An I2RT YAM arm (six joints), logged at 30 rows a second.
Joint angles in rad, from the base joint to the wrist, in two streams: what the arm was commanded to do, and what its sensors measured. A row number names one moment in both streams.
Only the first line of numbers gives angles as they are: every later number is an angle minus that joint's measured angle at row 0.
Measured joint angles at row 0:
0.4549 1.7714 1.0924 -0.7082 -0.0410 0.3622
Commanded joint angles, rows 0 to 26:
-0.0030 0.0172 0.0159 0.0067 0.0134 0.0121
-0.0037 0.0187 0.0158 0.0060 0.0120 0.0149
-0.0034 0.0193 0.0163 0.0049 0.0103 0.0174
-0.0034 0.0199 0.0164 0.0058 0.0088 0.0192
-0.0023 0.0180 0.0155 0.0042 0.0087 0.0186
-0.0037 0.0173 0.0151 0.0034 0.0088 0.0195
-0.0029 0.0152 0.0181 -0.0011 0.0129 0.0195
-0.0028 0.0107 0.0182 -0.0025 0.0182 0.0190
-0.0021 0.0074 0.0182 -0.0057 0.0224 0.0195
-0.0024 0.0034 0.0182 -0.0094 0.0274 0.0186
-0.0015 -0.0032 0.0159 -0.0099 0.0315 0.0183
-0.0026 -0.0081 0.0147 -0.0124 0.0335 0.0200
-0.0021 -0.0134 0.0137 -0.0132 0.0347 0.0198
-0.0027 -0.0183 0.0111 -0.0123 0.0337 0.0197
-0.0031 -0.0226 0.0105 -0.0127 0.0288 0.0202
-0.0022 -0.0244 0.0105 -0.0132 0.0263 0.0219
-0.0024 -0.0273 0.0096 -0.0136 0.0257 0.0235
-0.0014 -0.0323 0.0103 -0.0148 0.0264 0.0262
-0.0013 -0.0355 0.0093 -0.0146 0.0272 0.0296
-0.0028 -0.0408 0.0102 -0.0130 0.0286 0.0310
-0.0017 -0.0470 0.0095 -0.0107 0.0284 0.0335
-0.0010 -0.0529 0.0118 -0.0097 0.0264 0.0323
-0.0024 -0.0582 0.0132 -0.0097 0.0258 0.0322
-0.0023 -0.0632 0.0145 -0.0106 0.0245 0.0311
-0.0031 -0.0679 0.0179 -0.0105 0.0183 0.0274
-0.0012 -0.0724 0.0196 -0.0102 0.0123 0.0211
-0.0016 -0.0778 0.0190 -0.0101 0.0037 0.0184
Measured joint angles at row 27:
0.0000 -0.0359 0.0022 -0.0145 0.0126 0.0221
